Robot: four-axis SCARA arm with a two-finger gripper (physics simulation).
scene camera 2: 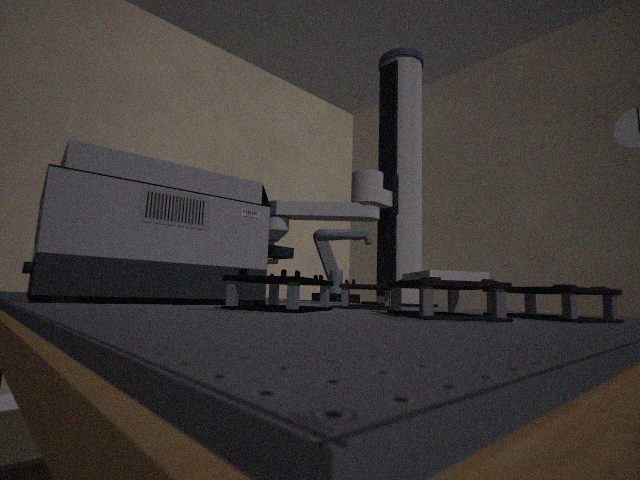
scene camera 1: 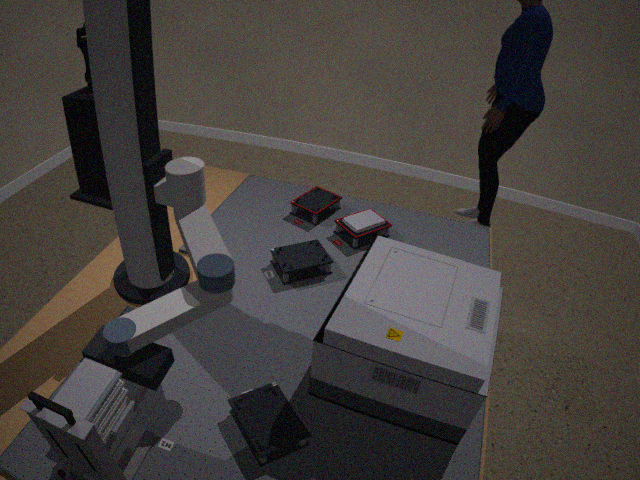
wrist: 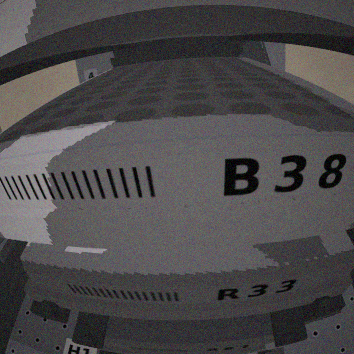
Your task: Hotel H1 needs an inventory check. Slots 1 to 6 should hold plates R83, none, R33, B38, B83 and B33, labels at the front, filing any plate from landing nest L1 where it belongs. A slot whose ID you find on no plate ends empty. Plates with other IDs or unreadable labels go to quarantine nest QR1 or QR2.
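Hotel H1 (scene camera 1: 77, 439) stands at the lower left in scene camera 1, with several plate edges showing. My gripper (scene camera 1: 126, 361) (scene camera 2: 280, 252) is at the hotel, shut on plate R33 (wrist: 195, 291); its fingertips are hidden in the scene views. R33 lies level, label facing the wrist camera, low between the hotel sides. Plate B38 (wrist: 190, 200) is right above it, with a slot label 4 at its upper left. A lower label under R33 is unreadable. Two red-rimmed nests are at the back: one (scene camera 1: 316, 200) is bare, the other (scene camera 1: 363, 236) bears a white plate (scene camera 1: 366, 220) (scene camera 2: 454, 275).
A black nest (scene camera 1: 301, 260) stands mid-table and another (scene camera 1: 268, 423) near the front; both are bare, their labels unreadable. A large grey instrument (scene camera 1: 403, 289) (scene camera 2: 144, 222) stands on the right in scene camera 1. The arm column (scene camera 1: 124, 129) (scene camera 2: 408, 155) rises behind. A person (scene camera 1: 522, 77) stands beyond the table.
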